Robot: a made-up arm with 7 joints. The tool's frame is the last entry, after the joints. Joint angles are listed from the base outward. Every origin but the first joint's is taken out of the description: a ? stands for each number. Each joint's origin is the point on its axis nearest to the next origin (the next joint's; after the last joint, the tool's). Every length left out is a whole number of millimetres.
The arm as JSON. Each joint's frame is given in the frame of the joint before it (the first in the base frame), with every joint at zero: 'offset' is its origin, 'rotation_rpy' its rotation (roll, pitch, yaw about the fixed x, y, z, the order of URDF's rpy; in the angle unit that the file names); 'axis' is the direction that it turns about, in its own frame. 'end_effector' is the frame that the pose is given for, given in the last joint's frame.
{
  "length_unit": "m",
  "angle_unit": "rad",
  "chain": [
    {
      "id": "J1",
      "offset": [
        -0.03,
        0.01,
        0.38
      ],
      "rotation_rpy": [
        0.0,
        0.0,
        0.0
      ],
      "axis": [
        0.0,
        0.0,
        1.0
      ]
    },
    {
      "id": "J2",
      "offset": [
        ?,
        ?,
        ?
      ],
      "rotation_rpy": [
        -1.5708,
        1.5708,
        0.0
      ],
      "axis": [
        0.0,
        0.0,
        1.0
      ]
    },
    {
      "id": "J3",
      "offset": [
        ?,
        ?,
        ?
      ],
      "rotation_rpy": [
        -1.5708,
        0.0,
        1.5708
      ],
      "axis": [
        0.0,
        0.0,
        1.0
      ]
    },
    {
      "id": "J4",
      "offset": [
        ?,
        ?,
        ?
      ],
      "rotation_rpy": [
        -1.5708,
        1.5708,
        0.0
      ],
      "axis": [
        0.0,
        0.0,
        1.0
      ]
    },
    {
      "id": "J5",
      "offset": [
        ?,
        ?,
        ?
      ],
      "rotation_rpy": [
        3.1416,
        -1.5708,
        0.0
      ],
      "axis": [
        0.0,
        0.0,
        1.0
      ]
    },
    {
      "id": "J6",
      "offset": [
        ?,
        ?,
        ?
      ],
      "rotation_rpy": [
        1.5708,
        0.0,
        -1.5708
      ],
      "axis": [
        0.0,
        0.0,
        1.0
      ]
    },
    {
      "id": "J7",
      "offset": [
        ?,
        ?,
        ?
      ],
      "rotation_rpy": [
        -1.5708,
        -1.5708,
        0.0
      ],
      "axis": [
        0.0,
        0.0,
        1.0
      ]
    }
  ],
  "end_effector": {
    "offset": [
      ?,
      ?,
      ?
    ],
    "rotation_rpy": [
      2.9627,
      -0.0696,
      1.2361
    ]
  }
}
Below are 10 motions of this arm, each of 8 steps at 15 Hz.
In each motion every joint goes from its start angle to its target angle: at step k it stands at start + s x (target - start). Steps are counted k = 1, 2, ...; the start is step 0. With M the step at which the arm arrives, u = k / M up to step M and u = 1 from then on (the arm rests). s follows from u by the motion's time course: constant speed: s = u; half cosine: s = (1 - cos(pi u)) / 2; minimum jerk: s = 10 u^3 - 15 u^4 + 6 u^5.
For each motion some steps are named. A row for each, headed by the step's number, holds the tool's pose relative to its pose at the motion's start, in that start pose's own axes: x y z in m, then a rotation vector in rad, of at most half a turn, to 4 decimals.
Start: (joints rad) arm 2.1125 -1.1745 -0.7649 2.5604 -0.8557 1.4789 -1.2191
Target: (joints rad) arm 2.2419 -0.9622 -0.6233 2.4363 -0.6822 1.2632 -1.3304
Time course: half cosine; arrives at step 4
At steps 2, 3, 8:
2: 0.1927 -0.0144 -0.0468 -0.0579 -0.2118 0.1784
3: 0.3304 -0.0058 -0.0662 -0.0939 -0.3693 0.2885
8: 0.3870 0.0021 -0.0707 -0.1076 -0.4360 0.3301

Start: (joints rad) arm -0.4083 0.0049 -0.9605 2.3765 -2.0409 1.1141 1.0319
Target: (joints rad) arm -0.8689 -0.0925 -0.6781 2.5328 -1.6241 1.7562 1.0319
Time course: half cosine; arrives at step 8
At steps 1, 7, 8:
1: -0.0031 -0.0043 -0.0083 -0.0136 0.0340 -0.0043
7: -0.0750 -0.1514 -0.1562 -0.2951 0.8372 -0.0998
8: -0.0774 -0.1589 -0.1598 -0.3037 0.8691 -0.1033

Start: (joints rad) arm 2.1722 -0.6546 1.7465 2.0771 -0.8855 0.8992 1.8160
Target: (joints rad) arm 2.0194 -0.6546 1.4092 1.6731 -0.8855 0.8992 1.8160
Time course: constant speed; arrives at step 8
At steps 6, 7, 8:
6: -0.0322 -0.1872 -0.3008 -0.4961 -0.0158 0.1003
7: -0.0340 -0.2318 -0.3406 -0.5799 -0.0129 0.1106
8: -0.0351 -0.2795 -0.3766 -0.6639 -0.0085 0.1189

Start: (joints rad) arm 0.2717 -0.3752 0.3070 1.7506 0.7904 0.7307 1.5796
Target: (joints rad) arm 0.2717 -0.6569 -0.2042 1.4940 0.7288 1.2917 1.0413
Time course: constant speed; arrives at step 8
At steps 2, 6, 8:
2: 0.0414 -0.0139 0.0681 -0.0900 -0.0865 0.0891
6: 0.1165 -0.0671 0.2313 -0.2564 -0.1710 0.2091
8: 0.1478 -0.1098 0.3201 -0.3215 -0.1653 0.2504

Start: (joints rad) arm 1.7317 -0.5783 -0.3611 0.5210 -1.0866 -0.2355 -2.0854
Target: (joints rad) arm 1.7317 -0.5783 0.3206 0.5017 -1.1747 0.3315 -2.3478
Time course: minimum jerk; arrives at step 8
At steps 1, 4, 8:
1: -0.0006 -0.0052 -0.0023 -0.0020 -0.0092 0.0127
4: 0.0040 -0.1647 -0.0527 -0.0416 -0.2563 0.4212
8: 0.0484 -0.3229 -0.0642 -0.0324 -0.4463 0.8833

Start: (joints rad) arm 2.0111 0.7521 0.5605 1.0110 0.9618 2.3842 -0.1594
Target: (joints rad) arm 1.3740 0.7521 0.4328 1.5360 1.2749 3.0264 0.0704
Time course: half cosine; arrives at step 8
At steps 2, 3, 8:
2: -0.0755 0.0424 0.0445 0.0237 -0.0445 0.1077
3: -0.1725 0.0814 0.0833 0.0326 -0.0875 0.2273
8: -0.6713 0.1300 0.0811 -0.1436 -0.2385 0.6627

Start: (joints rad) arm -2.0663 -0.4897 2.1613 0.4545 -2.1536 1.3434 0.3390
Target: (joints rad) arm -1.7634 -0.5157 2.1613 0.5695 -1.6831 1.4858 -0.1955
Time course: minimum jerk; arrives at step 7
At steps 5, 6, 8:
5: -0.0544 -0.1261 0.0574 0.1418 0.0814 0.2735
6: -0.0626 -0.1424 0.0693 0.1663 0.0794 0.3091
8: -0.0642 -0.1454 0.0717 0.1710 0.0785 0.3158

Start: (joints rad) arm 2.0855 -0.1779 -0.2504 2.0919 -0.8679 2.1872 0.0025
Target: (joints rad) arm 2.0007 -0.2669 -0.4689 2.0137 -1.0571 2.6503 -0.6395
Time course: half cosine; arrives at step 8
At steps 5, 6, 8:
5: -0.0498 -0.0878 -0.1061 0.1656 0.3908 0.2796
6: -0.0654 -0.1058 -0.1305 0.2427 0.4662 0.3382
8: -0.0805 -0.1212 -0.1522 0.3233 0.5263 0.3872

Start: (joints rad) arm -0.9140 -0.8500 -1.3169 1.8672 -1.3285 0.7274 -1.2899
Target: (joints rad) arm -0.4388 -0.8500 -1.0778 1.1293 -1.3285 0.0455 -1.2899
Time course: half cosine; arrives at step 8
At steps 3, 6, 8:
3: 0.2537 -0.0933 0.0120 -0.3140 -0.3356 0.0810
6: 0.6219 -0.1632 0.2384 -0.8597 -0.9605 0.1091
8: 0.6886 -0.1556 0.3269 -0.9968 -1.1365 0.0931

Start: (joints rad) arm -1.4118 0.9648 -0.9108 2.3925 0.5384 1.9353 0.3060
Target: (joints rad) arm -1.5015 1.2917 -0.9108 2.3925 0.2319 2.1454 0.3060
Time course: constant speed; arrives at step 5
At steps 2, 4, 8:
2: 0.0730 0.0130 -0.1153 -0.1644 0.2175 -0.0543
4: 0.1317 0.0183 -0.2380 -0.3250 0.4365 -0.1077
8: 0.1554 0.0186 -0.3015 -0.4045 0.5460 -0.1339

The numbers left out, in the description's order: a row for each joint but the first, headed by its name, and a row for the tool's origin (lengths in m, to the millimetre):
J2: -0.03 0.02 0.0
J3: -0.55 -0.02 0.0
J4: -0.1 -0.01 0.0
J5: 0.57 0.09 0.0
J6: 0.0 0.0 0.0
J7: 0.05 0.06 0.0
tool: -0.01 -0.02 0.0

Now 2 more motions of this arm.
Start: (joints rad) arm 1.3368 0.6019 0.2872 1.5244 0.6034 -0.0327 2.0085
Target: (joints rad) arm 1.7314 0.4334 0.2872 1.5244 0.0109 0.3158 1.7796
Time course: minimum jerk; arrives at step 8
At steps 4, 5, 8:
4: -0.1759 -0.1427 0.0179 -0.2418 0.0392 0.5508
5: -0.2424 -0.2127 0.0396 -0.3259 0.0479 0.8017
8: -0.3123 -0.2996 0.0767 -0.4051 0.0489 1.1095

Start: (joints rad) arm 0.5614 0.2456 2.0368 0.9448 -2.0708 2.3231 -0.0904
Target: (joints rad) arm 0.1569 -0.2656 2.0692 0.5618 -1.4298 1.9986 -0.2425
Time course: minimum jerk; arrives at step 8
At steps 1, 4, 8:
1: 0.0027 0.0032 0.0027 -0.0041 -0.0025 0.0156
4: 0.0913 0.1295 0.0629 -0.0480 -0.0590 0.5216
8: 0.1560 0.3084 0.0799 0.0808 -0.0715 1.0687

